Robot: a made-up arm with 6 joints. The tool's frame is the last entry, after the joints.
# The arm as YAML. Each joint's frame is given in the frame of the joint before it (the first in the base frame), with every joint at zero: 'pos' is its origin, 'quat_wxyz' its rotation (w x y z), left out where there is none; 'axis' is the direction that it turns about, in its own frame. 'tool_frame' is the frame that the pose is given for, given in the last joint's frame.
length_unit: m
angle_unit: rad
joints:
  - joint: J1
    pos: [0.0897, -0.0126, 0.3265]
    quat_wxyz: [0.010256, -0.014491, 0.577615, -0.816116]
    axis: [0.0, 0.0, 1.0]
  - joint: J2
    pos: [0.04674, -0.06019, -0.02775]
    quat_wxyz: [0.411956, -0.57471, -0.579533, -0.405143]
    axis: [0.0, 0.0, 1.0]
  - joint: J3
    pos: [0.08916, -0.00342, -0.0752]
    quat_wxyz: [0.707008, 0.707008, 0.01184, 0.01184]
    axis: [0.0, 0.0, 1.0]
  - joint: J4
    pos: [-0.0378, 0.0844, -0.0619]
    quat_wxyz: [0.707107, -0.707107, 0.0, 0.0]
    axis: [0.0, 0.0, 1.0]
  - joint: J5
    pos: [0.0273, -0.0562, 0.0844]
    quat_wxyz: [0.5, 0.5, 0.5, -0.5]
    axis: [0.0, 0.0, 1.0]
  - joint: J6
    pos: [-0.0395, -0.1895, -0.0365]
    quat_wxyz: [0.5, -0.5, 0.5, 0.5]
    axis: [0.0, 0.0, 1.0]
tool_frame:
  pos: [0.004, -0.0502, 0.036]
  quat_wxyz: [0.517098, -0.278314, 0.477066, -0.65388]
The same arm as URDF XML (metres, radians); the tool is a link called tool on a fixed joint. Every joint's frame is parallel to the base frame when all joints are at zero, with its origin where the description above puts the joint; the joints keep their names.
<robot name="arm">
<joint name="tool_joint" type="fixed"><parent link="link6"/><child link="tool"/><origin xyz="-0.004 -0.036 0.0502" rpy="0.0299 -1.2279 0.3951"/></joint>
<joint name="J6" type="continuous"><parent link="link5"/><child link="link6"/><origin xyz="-0.0365 0.1895 -0.0395"/><axis xyz="0 -1 0"/></joint>
<joint name="J5" type="continuous"><parent link="link4"/><child link="link5"/><origin xyz="0.0562 -0.0273 -0.0844"/><axis xyz="1 0 0"/></joint>
<joint name="J4" type="continuous"><parent link="link3"/><child link="link4"/><origin xyz="-0.0619 0.0378 -0.0844"/><axis xyz="0 0 -1"/></joint>
<joint name="J3" type="continuous"><parent link="link2"/><child link="link3"/><origin xyz="0.0064 -0.089 0.0752"/><axis xyz="1 0 0"/></joint>
<joint name="J2" type="continuous"><parent link="link1"/><child link="link2"/><origin xyz="-0.0477 0.0446 0.0481"/><axis xyz="0 0 -1"/></joint>
<joint name="J1" type="continuous"><parent link="base"/><child link="link1"/><origin xyz="0.0897 -0.0126 0.3265"/><axis xyz="0.0355 -0.942505 0.332302"/></joint>
<link name="base"/>
<link name="link1"/>
<link name="link2"/>
<link name="link3"/>
<link name="link4"/>
<link name="link5"/>
<link name="link6"/>
<link name="tool"/>
</robot>

